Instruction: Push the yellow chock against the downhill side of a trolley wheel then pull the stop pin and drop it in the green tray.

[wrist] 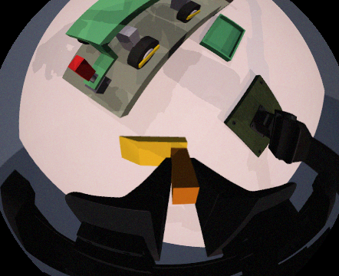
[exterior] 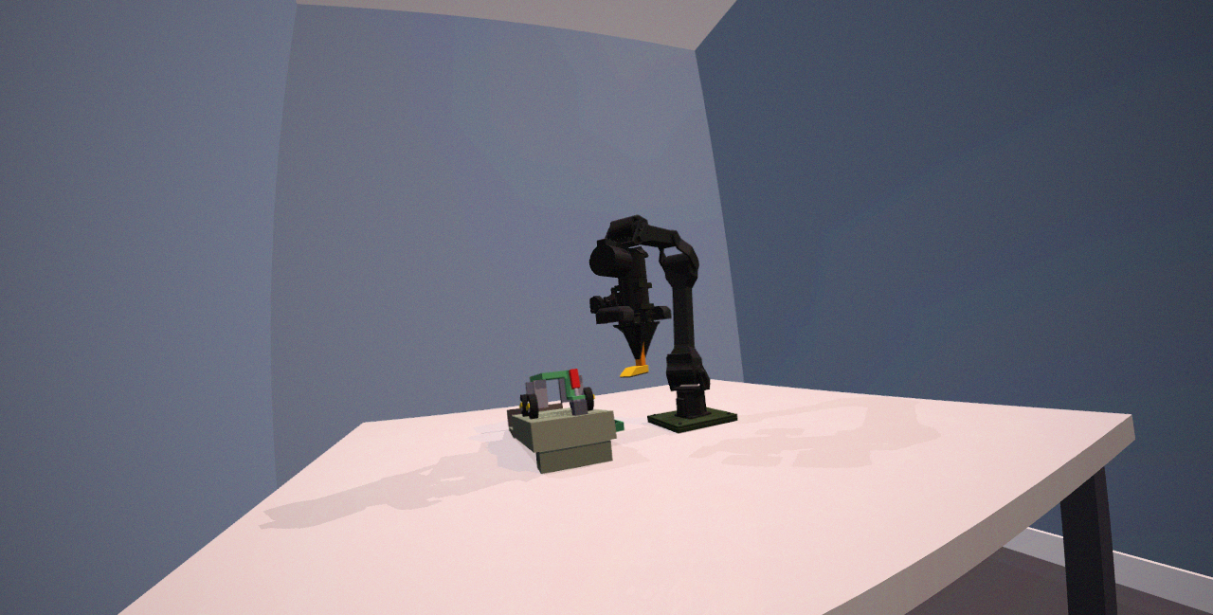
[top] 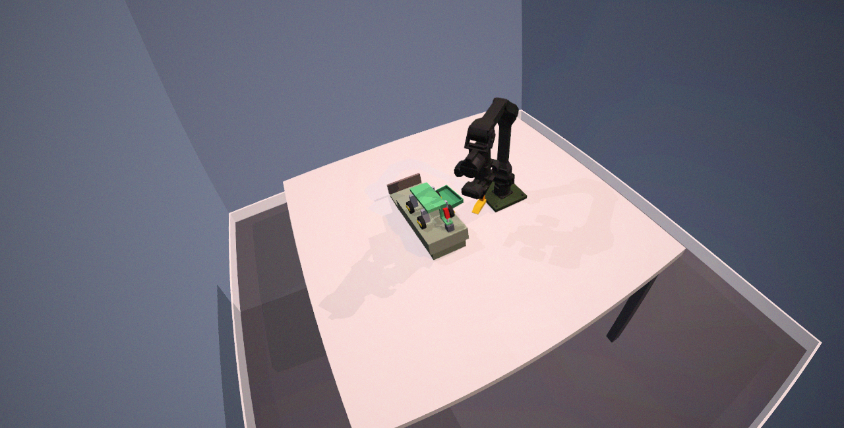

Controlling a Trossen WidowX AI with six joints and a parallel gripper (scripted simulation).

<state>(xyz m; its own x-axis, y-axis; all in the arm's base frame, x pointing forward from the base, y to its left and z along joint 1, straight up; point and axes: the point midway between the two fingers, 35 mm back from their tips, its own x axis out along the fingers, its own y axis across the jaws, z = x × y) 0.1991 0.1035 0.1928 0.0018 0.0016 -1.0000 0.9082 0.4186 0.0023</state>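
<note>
Right now the yellow chock is 20 mm ahead of my gripper tip, 10 mm to the left of it and 10 mm below it. From my gripper tip the other things lie so: ramp: 130 mm ahead, 150 mm to the right, 130 mm below; red-headed stop pin: 130 mm ahead, 30 mm to the right, 40 mm below; green trolley: 130 mm ahead, 140 mm to the right, 60 mm below.
</note>
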